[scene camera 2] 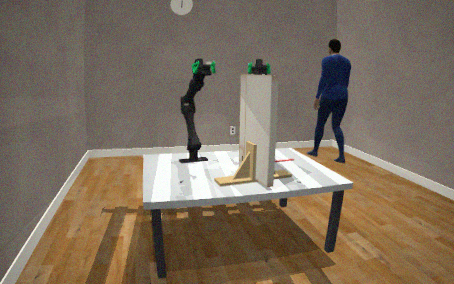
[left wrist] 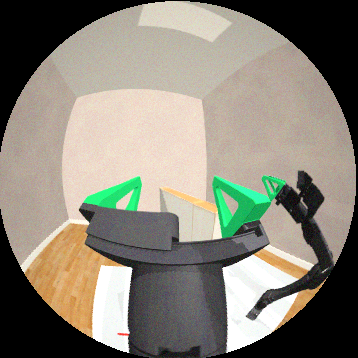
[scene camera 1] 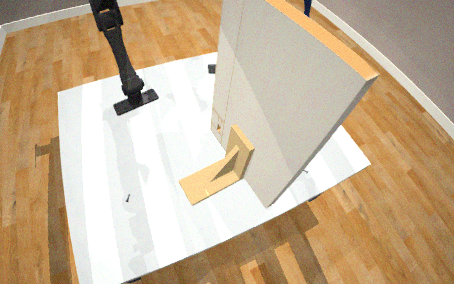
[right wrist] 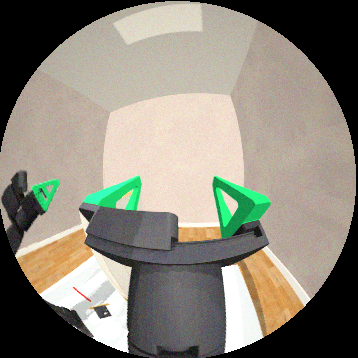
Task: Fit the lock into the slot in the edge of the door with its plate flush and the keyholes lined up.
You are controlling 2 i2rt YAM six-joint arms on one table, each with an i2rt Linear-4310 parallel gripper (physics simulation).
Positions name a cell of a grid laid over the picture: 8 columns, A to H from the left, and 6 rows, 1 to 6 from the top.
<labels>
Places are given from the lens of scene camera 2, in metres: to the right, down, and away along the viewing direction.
door (scene camera 2: E2): 0.17, -0.26, 1.66
tan wooden bracket (scene camera 2: E4): 0.10, 0.18, 1.78
</labels>
